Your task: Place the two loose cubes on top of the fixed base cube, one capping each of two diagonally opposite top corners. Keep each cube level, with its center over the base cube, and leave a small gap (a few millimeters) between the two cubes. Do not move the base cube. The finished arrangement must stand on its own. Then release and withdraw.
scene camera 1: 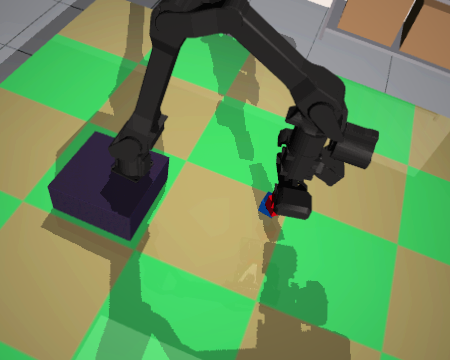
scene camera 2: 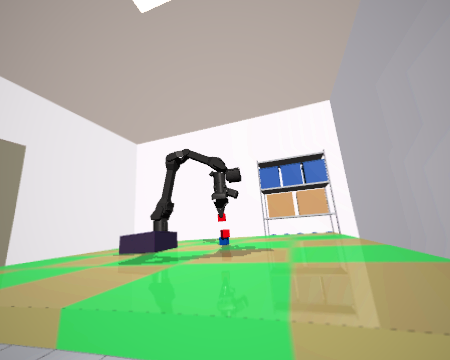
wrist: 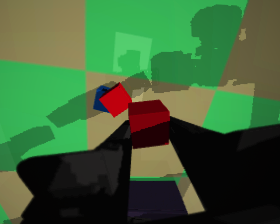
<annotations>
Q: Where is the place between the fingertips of my gripper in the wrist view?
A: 147, 122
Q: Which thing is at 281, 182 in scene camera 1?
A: My gripper.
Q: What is my gripper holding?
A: A red cube.
</annotations>
